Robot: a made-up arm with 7 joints. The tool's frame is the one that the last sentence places.
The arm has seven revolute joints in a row. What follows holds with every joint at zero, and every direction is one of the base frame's. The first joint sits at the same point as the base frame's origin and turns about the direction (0, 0.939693, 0.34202). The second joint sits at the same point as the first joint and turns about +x. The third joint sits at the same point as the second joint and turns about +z. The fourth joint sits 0.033 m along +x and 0.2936 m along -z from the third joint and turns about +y. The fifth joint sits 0.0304 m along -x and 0.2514 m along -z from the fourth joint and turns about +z. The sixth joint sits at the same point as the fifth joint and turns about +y. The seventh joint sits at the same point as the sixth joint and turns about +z. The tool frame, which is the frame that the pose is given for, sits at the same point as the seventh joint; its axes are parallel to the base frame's.
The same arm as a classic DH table. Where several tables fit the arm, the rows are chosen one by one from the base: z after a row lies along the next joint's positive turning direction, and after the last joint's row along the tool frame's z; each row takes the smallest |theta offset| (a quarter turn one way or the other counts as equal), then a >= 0, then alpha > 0; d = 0 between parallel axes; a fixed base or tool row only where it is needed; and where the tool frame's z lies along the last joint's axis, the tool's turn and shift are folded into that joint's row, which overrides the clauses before.
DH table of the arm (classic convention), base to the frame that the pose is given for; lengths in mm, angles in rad. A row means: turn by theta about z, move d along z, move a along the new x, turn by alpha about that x. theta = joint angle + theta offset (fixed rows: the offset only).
base (fixed): a 0; alpha -1.2218; d 0; theta_offset 0
joint 1: a 0; alpha 1.5708; d 0; theta_offset 1.5708
joint 2: a 0; alpha -1.5708; d 0; theta_offset 1.2218
joint 3: a 33; alpha -1.5708; d -293.6; theta_offset -1.5708
joint 4: a -30.4; alpha 1.5708; d 0; theta_offset 0
joint 5: a 0; alpha -1.5708; d -251.4; theta_offset 0
joint 6: a 0; alpha 1.5708; d 0; theta_offset 0
joint 7: a 0; alpha 0; d 0; theta_offset 0

